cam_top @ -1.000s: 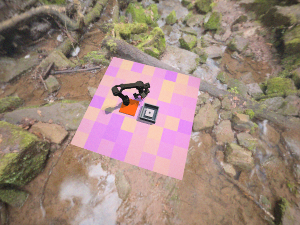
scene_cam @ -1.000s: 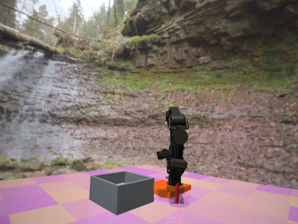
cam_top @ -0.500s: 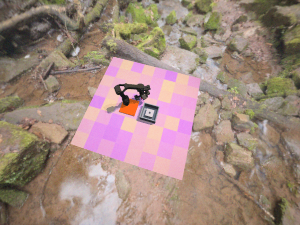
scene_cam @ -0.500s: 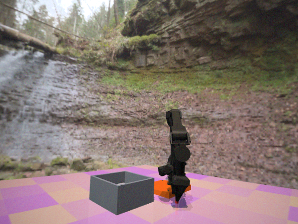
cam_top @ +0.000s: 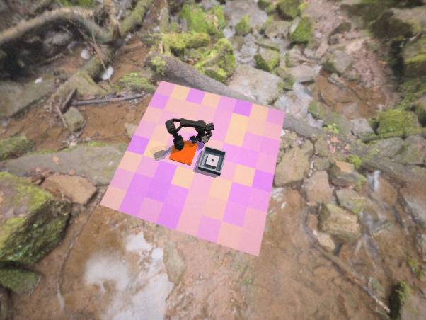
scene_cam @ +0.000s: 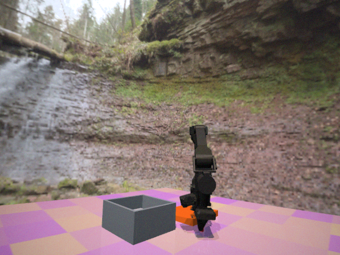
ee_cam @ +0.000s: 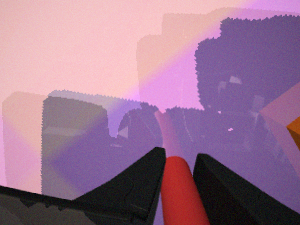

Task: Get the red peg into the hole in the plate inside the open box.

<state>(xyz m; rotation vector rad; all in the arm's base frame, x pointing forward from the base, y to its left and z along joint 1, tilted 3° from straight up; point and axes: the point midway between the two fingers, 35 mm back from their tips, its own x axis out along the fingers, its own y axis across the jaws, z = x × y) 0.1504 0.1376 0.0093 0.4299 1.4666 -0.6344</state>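
My gripper tip is 10 mm past the red peg and 40 mm below it. The rest, counted from my gripper tip: pale plate (170 mm ahead, 140 mm to the right, 40 mm above); then grey box (170 mm ahead, 140 mm to the right, 20 mm above).
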